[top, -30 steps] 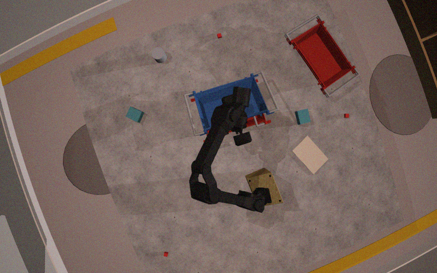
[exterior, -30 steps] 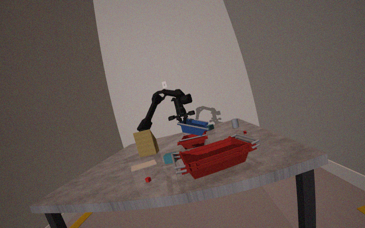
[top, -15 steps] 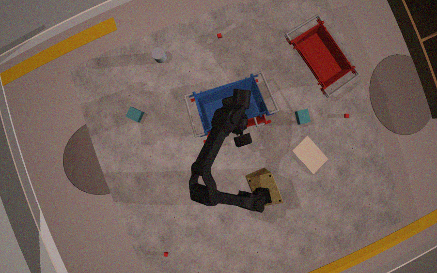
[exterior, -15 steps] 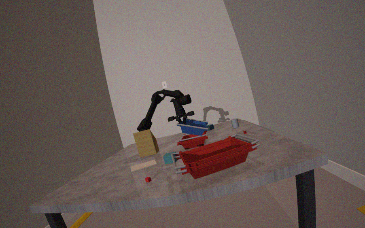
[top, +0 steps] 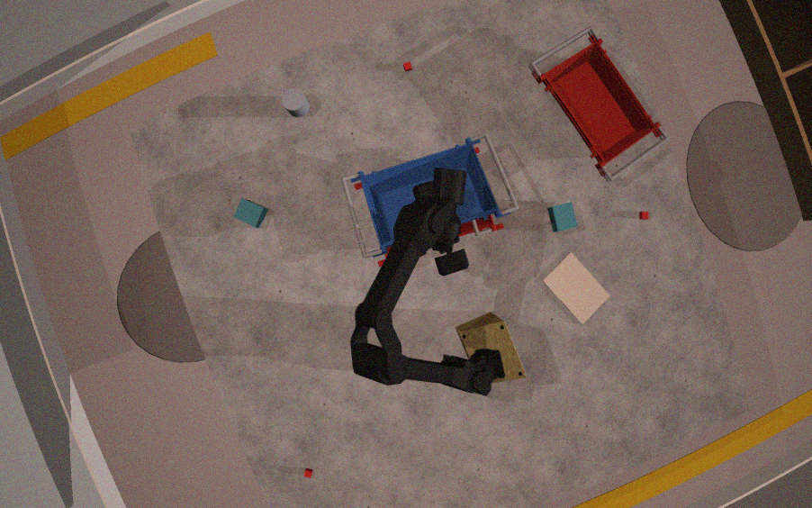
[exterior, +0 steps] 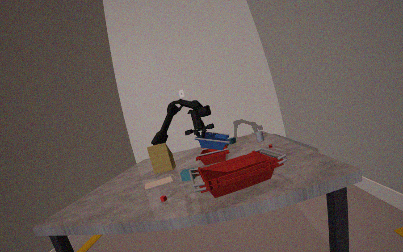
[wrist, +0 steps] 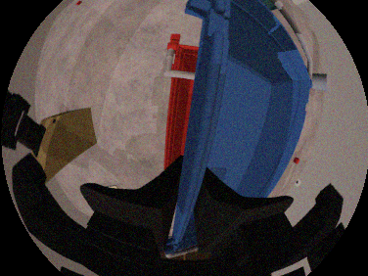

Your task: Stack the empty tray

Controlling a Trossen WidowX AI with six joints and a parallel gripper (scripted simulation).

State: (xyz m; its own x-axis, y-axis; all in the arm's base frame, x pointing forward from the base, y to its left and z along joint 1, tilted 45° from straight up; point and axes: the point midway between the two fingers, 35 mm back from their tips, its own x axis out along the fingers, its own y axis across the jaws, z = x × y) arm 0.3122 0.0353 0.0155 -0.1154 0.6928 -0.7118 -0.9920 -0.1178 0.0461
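My gripper tip is now 8 cm short of the blue tray and 1 cm below it. Round my gripper tip: beige sheet 22 cm behind, 30 cm to the right, 12 cm below; grey cylinder 38 cm ahead, 24 cm to the left, 9 cm below.
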